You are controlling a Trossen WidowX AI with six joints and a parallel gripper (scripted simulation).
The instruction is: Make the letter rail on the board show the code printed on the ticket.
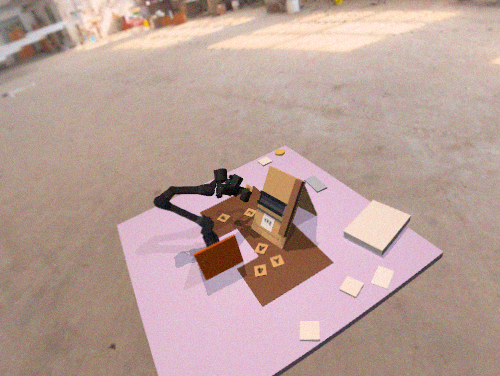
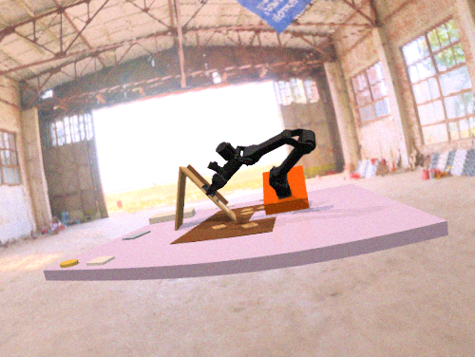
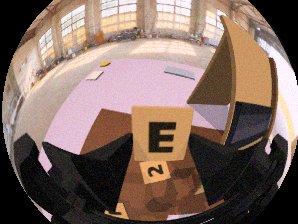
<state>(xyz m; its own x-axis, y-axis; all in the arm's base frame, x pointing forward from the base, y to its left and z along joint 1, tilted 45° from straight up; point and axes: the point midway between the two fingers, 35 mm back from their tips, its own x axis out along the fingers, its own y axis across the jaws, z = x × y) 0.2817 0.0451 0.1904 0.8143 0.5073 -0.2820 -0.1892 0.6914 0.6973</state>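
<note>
The white ticket lies 1 cm behind my gripper tip, 20 cm to the right of it and 8 cm below it. The rest, counted from my gripper tip: cream slab: 41 cm ahead, 54 cm to the right, 13 cm below; brown mat: 11 cm behind, 18 cm to the right, 15 cm below; grey plate: 41 cm ahead, 5 cm to the right, 15 cm below.
</note>
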